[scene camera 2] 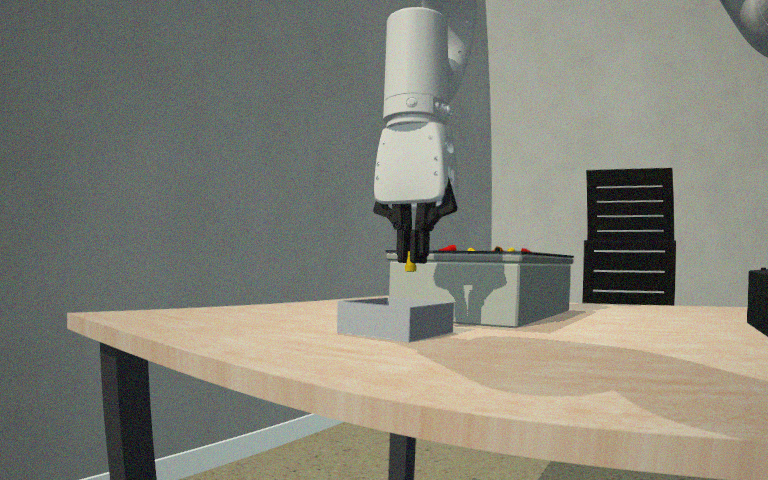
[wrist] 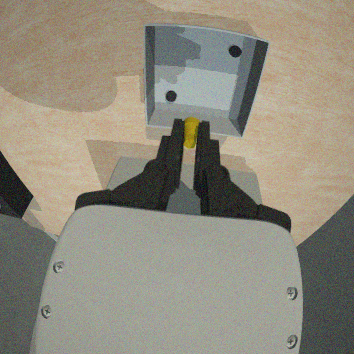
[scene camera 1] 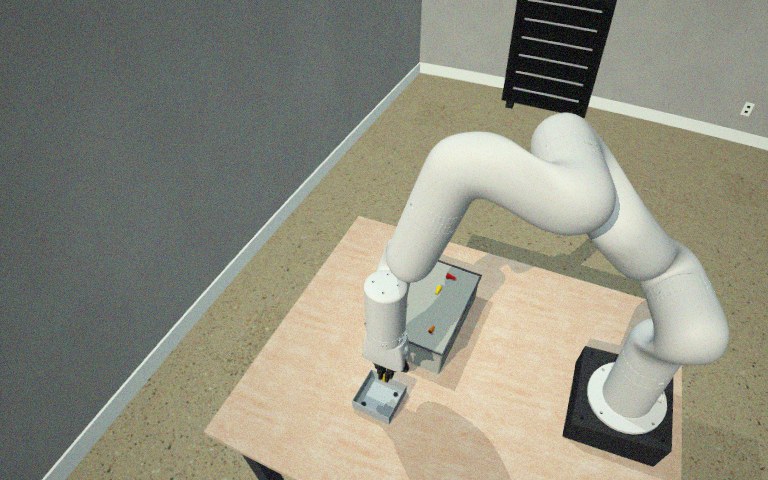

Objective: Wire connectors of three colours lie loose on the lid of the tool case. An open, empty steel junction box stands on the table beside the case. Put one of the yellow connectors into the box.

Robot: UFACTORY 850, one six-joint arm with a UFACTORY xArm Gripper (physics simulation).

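My gripper (scene camera 1: 384, 375) (scene camera 2: 411, 260) (wrist: 190, 135) is shut on a yellow connector (scene camera 2: 410, 266) (wrist: 190, 134), whose wide end points down. It hangs a little above the open steel junction box (scene camera 1: 370, 412) (scene camera 2: 373, 321) (wrist: 195, 114). In the wrist view the connector overlaps the box's wall on the case side; whether it is fully inside the rim line is hard to tell. The box is upright, and its visible floor has two dark round spots. On the case lid lie a loose yellow connector (scene camera 1: 438, 289) (scene camera 2: 511, 249), another yellow one (scene camera 2: 471, 249), red ones (scene camera 1: 450, 276) (scene camera 2: 448, 248) and an orange one (scene camera 1: 431, 329).
The grey tool case (scene camera 1: 453, 305) (scene camera 2: 543, 291) (wrist: 247, 175) stands close beside the box and rises higher than it. The arm's black base block (scene camera 1: 614, 444) is at the right of the wooden table (scene camera 1: 526, 362) (scene camera 2: 254, 345). A black drawer cabinet (scene camera 1: 552, 62) (scene camera 2: 629, 223) stands by the wall.
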